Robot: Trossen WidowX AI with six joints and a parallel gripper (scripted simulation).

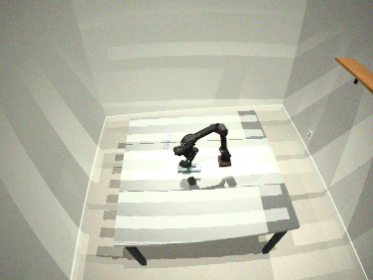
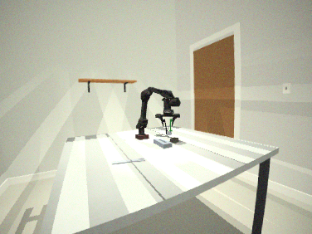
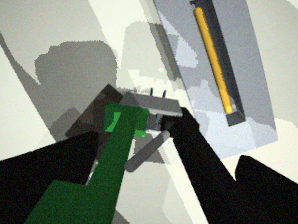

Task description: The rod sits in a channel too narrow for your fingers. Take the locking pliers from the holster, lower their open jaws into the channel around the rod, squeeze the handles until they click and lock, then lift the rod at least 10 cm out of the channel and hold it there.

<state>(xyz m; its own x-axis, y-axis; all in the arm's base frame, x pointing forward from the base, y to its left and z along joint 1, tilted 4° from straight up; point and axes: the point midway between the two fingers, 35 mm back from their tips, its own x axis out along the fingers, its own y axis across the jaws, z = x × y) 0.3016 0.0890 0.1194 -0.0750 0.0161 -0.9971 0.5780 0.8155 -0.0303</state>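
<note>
My gripper tip is 5 cm to the left of the grey channel block and 12 cm above it. Also, from my gripper tip: black handle (1 cm behind, 1 cm to the right); then brown holster (1 cm behind, 7 cm to the left, 13 cm below); then orange rod (5 cm to the right, 13 cm below).
</note>
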